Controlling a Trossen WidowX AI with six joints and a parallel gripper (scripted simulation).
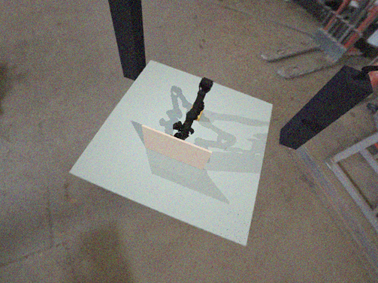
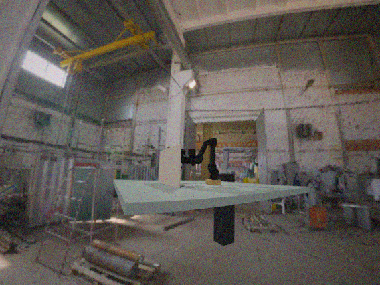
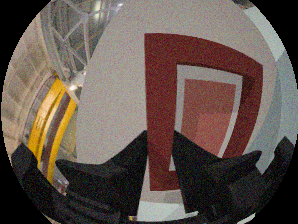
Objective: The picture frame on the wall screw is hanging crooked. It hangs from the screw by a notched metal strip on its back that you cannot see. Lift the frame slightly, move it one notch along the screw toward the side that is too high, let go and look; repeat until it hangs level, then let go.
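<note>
My gripper tip is 50 mm above the picture frame and 20 mm to the left of it. Also, from my gripper tip: wall panel: 60 mm below, 20 mm to the right, 20 mm ahead.
</note>
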